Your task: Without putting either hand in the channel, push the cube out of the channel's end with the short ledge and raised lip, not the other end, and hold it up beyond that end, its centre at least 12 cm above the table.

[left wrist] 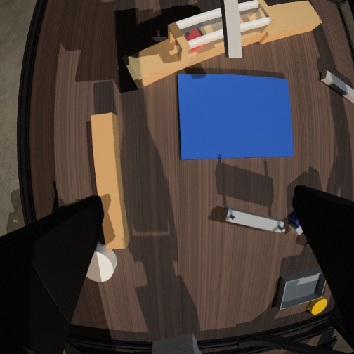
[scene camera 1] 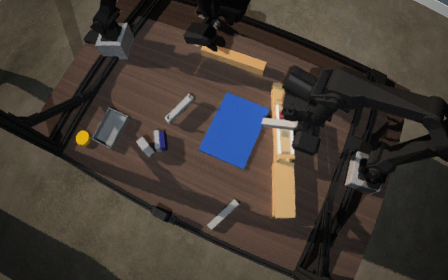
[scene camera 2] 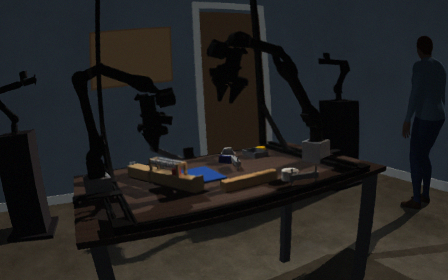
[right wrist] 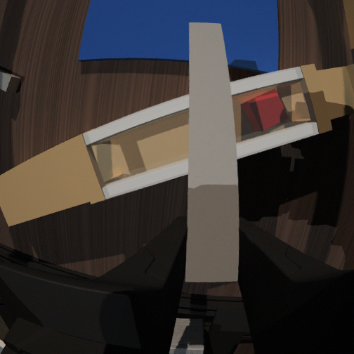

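The wooden channel (scene camera 1: 283, 190) (scene camera 2: 187, 181) (left wrist: 295, 20) (right wrist: 50, 185) has white rails on top. The red cube (scene camera 1: 281, 114) (scene camera 2: 176, 172) (left wrist: 194, 36) (right wrist: 270, 110) is inside, nearer the upper end in scene camera 1, the right end in the right wrist view. That end's ledge looks shorter in scene camera 1; its lip is unclear. My right gripper (scene camera 2: 152, 148) (right wrist: 208, 225) is shut on a grey bar (scene camera 1: 277, 123) (left wrist: 231, 30) (right wrist: 210, 125), which crosses above the rails beside the cube. My left gripper (scene camera 2: 227, 100) (left wrist: 200, 201) is open and empty, high above the table.
A blue sheet (scene camera 1: 234, 130) (left wrist: 235, 117) lies beside the channel. A long wooden block (scene camera 1: 233, 59) (left wrist: 109, 175) and a white cylinder (left wrist: 101, 265) are below my left gripper. A pegged grey bar (scene camera 1: 179, 108), small blocks, a tray (scene camera 1: 111, 128), a yellow disc (scene camera 1: 83, 138) and a grey strip (scene camera 1: 223, 214) lie around.
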